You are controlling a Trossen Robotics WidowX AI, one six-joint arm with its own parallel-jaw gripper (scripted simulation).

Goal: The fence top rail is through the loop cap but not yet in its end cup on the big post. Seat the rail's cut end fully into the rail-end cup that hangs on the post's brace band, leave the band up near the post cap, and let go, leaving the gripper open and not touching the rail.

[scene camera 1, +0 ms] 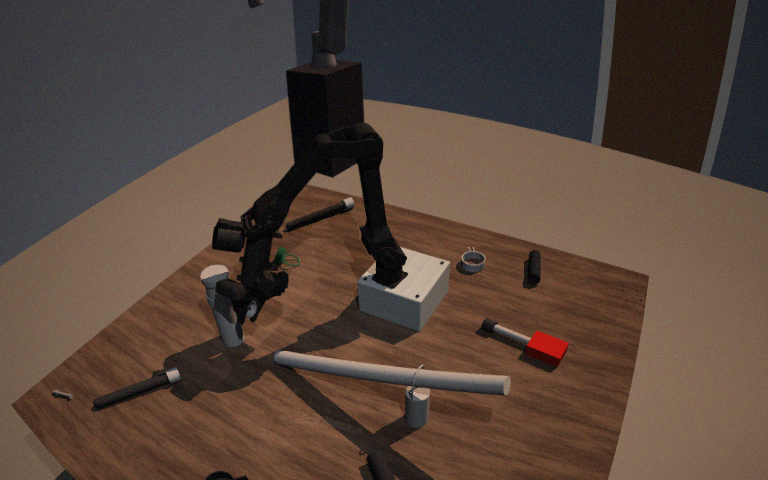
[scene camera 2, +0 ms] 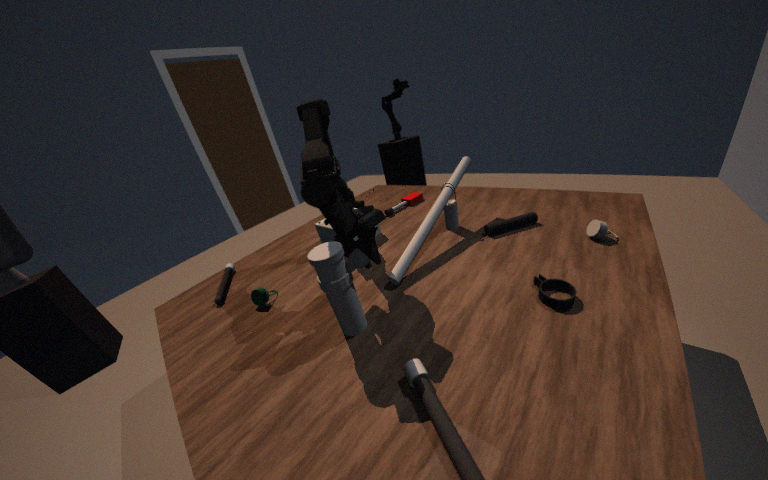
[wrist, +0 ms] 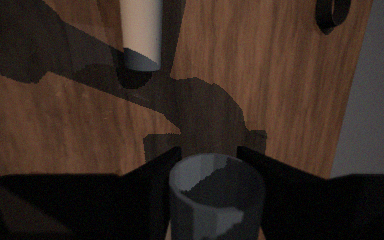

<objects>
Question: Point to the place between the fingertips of my gripper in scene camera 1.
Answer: At 246, 323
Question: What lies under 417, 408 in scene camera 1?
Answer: A short post.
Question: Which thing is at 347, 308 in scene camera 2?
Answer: A big post.
</objects>
